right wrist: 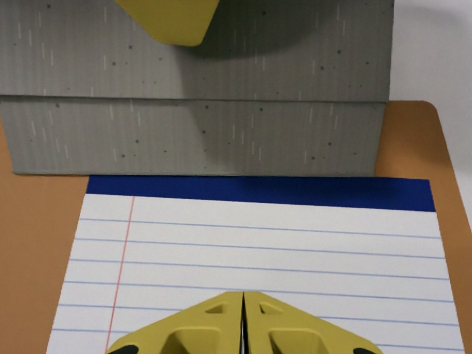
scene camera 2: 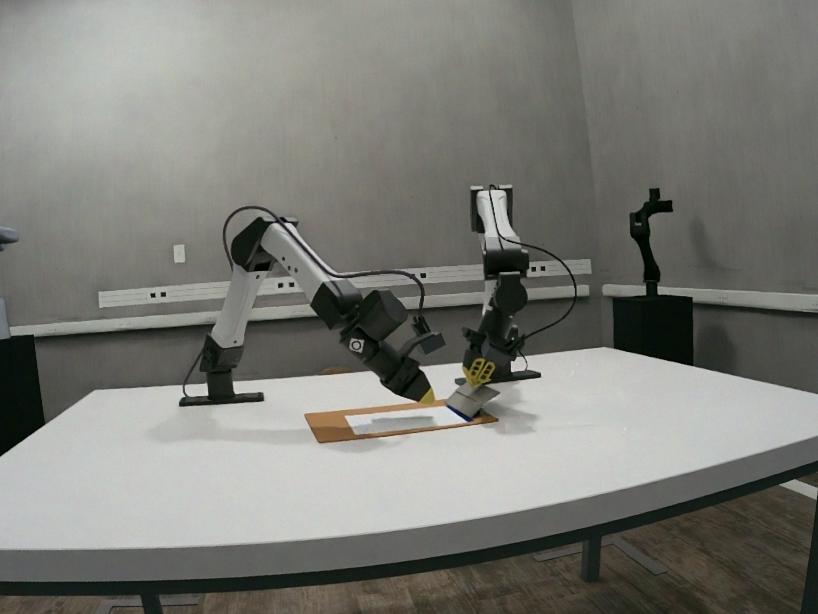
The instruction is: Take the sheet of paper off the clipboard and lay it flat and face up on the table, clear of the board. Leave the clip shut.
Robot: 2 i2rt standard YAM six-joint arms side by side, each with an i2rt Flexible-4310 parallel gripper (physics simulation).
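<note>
The brown clipboard (scene camera 2: pixel 325 428) (right wrist: pixel 35 240) lies flat on the table. The white ruled sheet (scene camera 2: pixel 370 420) (right wrist: pixel 260 240) lies face up on it, its blue top band along the lower edge of the grey clip (scene camera 2: pixel 471 399) (right wrist: pixel 290 135). Whether the clip's jaw is raised off the sheet I cannot tell. My left gripper (scene camera 2: pixel 477 383) is shut, its yellow tips at the upper part of the clip; part of it shows at the top of the right wrist view. My right gripper (scene camera 2: pixel 428 400) (right wrist: pixel 242 305) is shut and empty, its tips low over the sheet below the blue band.
The white table (scene camera 2: pixel 396 502) extends around the board, with its front edge toward the scene camera. The two arm bases (scene camera 2: pixel 221 399) (scene camera 2: pixel 521 376) stand at its back. A dark pedestal (scene camera 2: pixel 652 330) carrying a black arm stands behind the table at the right.
</note>
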